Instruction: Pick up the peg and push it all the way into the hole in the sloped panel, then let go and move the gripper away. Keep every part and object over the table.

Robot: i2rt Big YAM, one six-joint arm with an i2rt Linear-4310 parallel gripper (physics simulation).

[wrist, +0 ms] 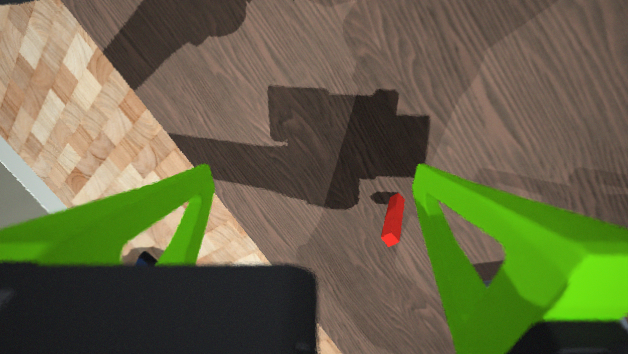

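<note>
The red peg shows right of the middle of the wrist view, close to the inner side of the right green finger. It looks upright or nearly so, with its bright end face towards the camera and a small dark shadow by its far end. My gripper is open wide, with nothing between its green fingers. The peg appears below the line between the fingertips in the picture, nearer the right fingertip; how far the fingers are above it is hard to tell. The sloped panel with the hole does not show in this view.
The dark wood table carries large shadows of the arm and gripper. Its edge runs diagonally on the left, and beyond it lies a light parquet floor with a pale grey border strip. A black part of the gripper hides the lower left.
</note>
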